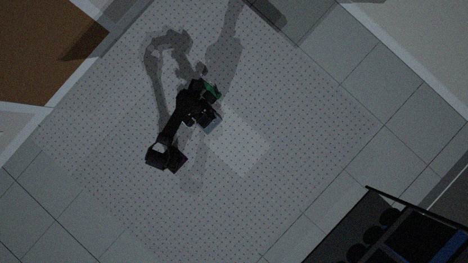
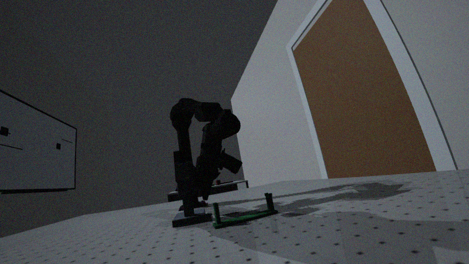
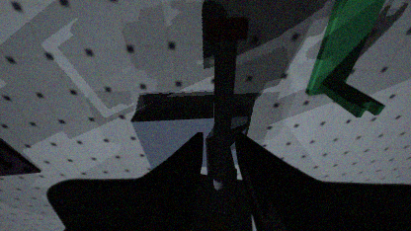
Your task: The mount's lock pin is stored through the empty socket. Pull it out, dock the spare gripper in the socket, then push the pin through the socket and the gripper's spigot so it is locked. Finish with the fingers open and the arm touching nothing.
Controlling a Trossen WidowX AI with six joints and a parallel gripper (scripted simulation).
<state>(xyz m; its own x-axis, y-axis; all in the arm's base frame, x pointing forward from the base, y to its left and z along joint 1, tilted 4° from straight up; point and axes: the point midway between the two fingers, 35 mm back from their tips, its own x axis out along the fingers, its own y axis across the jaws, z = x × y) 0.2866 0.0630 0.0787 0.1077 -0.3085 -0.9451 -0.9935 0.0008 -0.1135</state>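
The grey mount lies 1 cm behind my gripper tip and 4 cm to the right of it. From my gripper tip the other things lie so: spare gripper: 1 cm behind, 4 cm to the right, 8 cm above; then green rack: 10 cm ahead, 8 cm to the left, 2 cm below.
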